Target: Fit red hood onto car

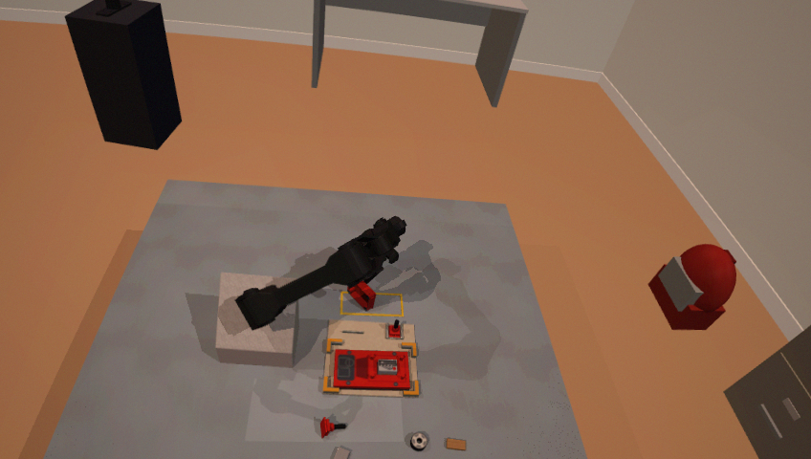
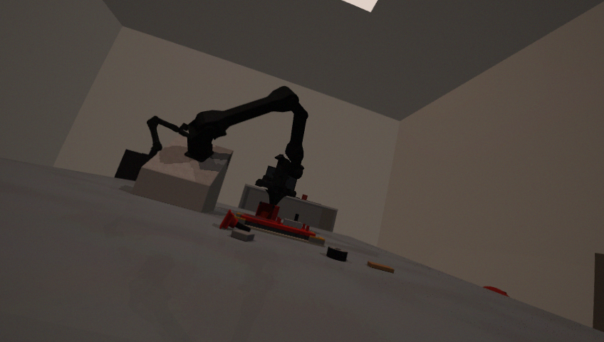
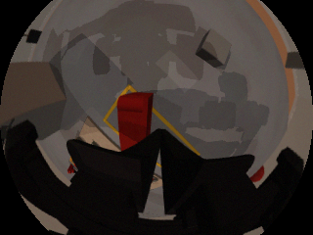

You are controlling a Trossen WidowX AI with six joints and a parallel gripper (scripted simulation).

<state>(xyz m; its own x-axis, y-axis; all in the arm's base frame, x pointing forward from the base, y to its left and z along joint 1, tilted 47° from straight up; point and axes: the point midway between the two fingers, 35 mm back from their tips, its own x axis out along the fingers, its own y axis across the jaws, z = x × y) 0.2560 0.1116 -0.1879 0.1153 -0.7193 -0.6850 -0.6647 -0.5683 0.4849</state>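
Right now my gripper tip is 30 mm to the left of the red hood, 20 mm above it and 10 mm past it. The rest, counted from my gripper tip: black post: 130 mm to the right, 110 mm ahead, 20 mm below; grey engine block: 250 mm to the right, 100 mm ahead, 30 mm below; grey cube: 130 mm to the left, 40 mm below, 40 mm behind.
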